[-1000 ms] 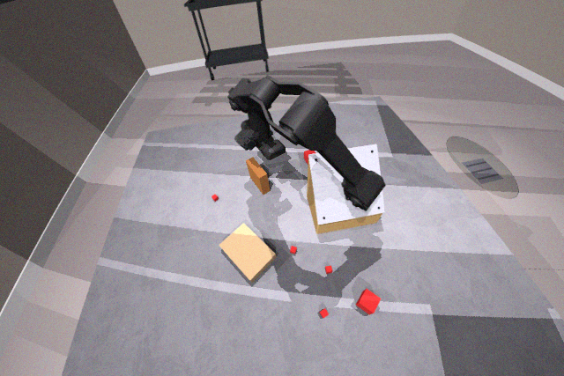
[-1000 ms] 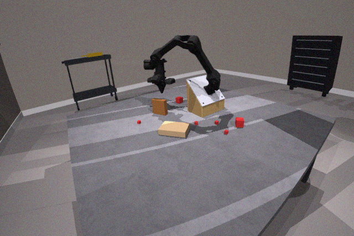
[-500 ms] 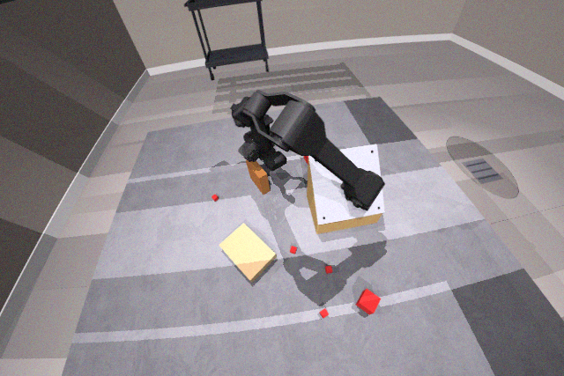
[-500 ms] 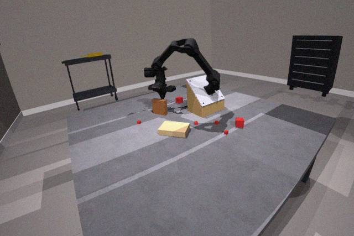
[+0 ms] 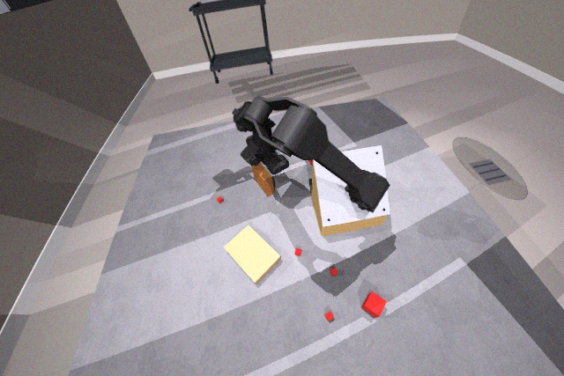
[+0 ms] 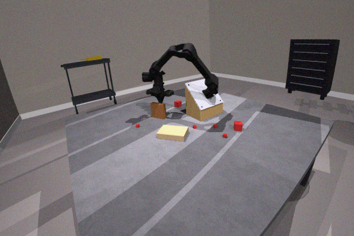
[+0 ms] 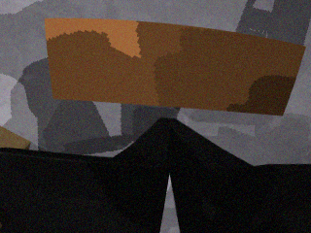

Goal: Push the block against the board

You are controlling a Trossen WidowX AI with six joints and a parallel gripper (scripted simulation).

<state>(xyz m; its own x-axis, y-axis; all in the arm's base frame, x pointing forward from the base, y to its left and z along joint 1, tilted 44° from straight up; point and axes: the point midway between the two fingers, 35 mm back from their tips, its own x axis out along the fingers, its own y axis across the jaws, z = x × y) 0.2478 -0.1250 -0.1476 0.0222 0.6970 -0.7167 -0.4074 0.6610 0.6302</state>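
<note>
Now: gripper tip 30 mm short of the orange square block, 30 mm above it and 10 mm to the right of it. From my gripper tip the other things lie so: pale tan board (270 mm to the left, 90 mm ahead, 60 mm below).
</note>
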